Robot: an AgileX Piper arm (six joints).
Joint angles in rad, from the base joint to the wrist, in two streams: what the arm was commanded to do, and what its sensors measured. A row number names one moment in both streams.
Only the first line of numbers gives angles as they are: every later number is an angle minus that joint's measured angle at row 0.
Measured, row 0:
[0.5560 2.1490 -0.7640 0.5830 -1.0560 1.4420]
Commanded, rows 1 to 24:
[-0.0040 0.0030 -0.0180 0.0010 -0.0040 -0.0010]
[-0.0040 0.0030 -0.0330 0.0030 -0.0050 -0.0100]
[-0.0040 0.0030 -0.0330 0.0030 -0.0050 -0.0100]
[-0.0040 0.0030 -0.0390 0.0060 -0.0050 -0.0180]
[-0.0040 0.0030 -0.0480 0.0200 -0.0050 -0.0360]
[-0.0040 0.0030 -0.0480 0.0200 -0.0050 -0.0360]
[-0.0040 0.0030 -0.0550 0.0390 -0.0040 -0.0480]
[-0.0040 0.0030 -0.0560 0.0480 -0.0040 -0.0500]
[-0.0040 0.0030 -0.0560 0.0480 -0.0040 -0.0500]
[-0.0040 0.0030 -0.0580 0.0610 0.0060 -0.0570]
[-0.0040 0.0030 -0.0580 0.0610 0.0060 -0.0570]
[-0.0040 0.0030 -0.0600 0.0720 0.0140 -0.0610]
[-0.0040 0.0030 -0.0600 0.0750 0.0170 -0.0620]
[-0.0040 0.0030 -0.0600 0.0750 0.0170 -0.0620]
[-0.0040 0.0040 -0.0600 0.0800 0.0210 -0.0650]
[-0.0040 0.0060 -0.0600 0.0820 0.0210 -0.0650]
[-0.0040 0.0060 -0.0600 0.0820 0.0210 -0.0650]
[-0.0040 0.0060 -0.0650 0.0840 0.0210 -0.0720]
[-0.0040 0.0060 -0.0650 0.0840 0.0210 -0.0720]
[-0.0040 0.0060 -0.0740 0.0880 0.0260 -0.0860]
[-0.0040 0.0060 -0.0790 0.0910 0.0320 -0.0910]
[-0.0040 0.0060 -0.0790 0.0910 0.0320 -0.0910]
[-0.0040 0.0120 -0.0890 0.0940 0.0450 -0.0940]
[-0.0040 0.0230 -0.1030 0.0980 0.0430 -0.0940]
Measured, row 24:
[0.0000 0.0130 -0.0780 0.1030 0.0450 -0.0730]
